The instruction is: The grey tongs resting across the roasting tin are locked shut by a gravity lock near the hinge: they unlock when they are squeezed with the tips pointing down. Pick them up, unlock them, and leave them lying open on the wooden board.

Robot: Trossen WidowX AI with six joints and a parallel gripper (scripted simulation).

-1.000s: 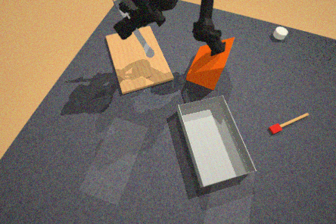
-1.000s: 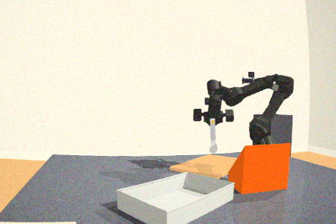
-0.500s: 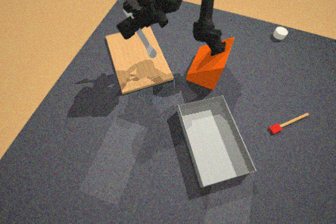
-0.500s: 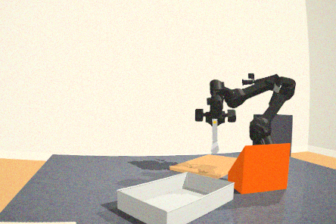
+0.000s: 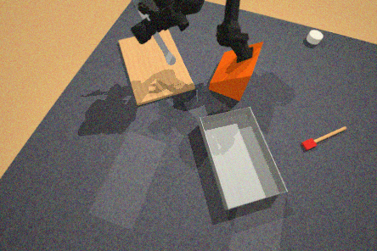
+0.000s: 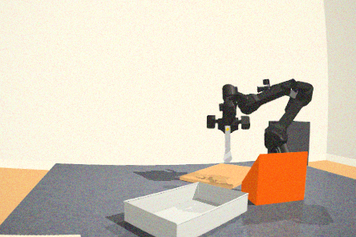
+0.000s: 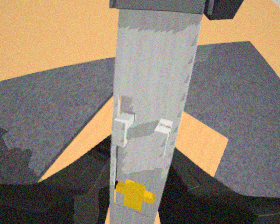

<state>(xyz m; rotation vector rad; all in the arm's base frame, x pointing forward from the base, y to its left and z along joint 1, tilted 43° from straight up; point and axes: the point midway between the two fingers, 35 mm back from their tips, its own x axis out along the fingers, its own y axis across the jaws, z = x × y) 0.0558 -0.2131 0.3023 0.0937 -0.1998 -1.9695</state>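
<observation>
The wooden board is 180 mm below my gripper tip, 20 mm to the left of it and 10 mm ahead of it. From my gripper tip the other things lie so: roasting tin 430 mm to the left, 330 mm ahead, 160 mm below; then yellow lock piece 30 mm to the left, 20 mm above, 10 mm ahead.
</observation>
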